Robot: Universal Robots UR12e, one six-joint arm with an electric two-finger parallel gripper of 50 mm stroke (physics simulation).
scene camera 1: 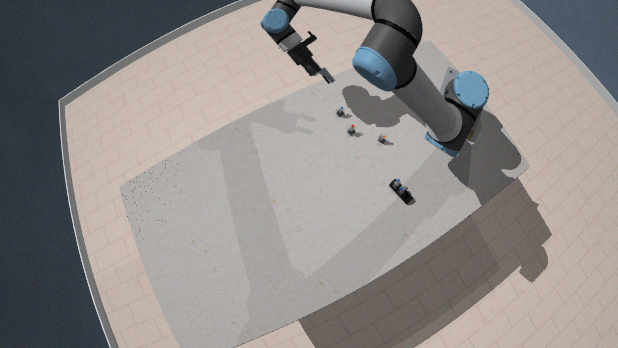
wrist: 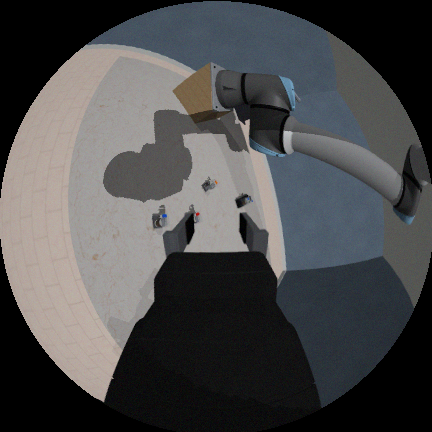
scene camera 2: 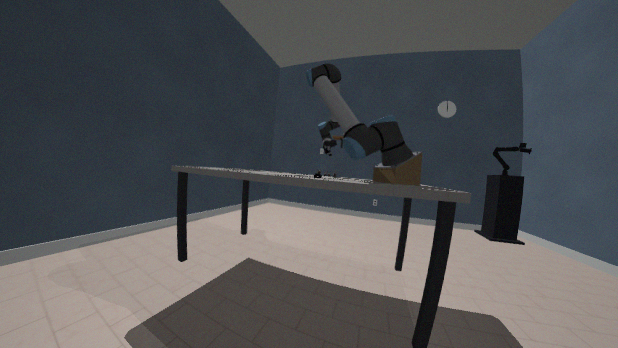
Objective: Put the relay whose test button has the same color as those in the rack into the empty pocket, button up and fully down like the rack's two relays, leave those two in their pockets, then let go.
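Frame: origin at the arm's base, x left, y ahead, z down, level; millimetres.
Seen in the pictures: gripper, fingertip midpoint: (scene camera 1: 331,82) (wrist: 216,222) (scene camera 2: 329,153); arm's base, origin of the base link: (wrist: 224,88) (scene camera 2: 397,159).
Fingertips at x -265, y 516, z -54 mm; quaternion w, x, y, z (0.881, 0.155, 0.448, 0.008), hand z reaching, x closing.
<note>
Pixels of each thing's top centre, then the offset from my fingertips to it.
- black rack, middle of its top: (scene camera 1: 401,190) (wrist: 245,199) dx +450, dy -69, dz +178 mm
- loose relay with a blue button, middle of its top: (wrist: 164,219) (scene camera 1: 340,108) dx +35, dy -22, dz +157 mm
- relay with a red button, middle of its top: (wrist: 198,216) (scene camera 1: 351,127) dx +133, dy -19, dz +157 mm
- relay with an orange button, middle of its top: (wrist: 214,183) (scene camera 1: 382,135) dx +222, dy -113, dz +157 mm
The black rack (scene camera 1: 408,199) (wrist: 239,202) stands on the table with two blue-button relays in it; in scene camera 1 they sit toward its upper-left end. A loose relay with a blue button (scene camera 1: 340,112) (wrist: 159,221) stands on the table. A relay with a red button (scene camera 1: 351,130) (wrist: 196,218) and a relay with an orange button (scene camera 1: 382,139) (wrist: 208,185) stand apart from it and from the rack. My gripper (wrist: 216,222) is open and empty, tilted, and high above the table, away from the relays and the rack. The rack's empty pocket is too small to make out clearly.
The table (scene camera 1: 200,250) (scene camera 2: 280,178) carries the arm's base on a wooden block (scene camera 2: 400,172) (wrist: 197,92), to the right of the loose relays in scene camera 1. The arm's upper links arch above the table. A black pedestal (scene camera 2: 503,207) with a small arm stands off the table.
</note>
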